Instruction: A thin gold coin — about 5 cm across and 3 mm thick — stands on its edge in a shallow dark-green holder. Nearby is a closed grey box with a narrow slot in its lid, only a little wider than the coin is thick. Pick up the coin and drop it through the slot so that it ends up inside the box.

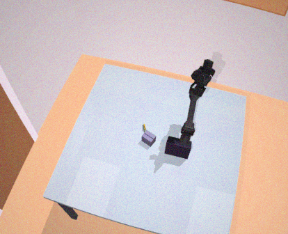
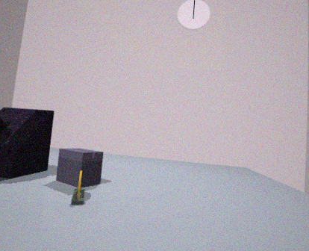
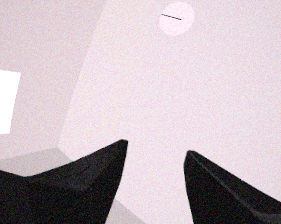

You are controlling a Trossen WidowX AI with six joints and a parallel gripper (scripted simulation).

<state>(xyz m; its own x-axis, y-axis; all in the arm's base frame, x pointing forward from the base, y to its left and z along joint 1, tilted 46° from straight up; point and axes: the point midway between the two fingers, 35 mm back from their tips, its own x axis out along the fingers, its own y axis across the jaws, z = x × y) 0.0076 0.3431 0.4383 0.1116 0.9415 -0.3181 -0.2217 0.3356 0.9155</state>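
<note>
My gripper tip is 33 cm short of the gold coin, 7 cm to the left of it and 65 cm above it.
</note>
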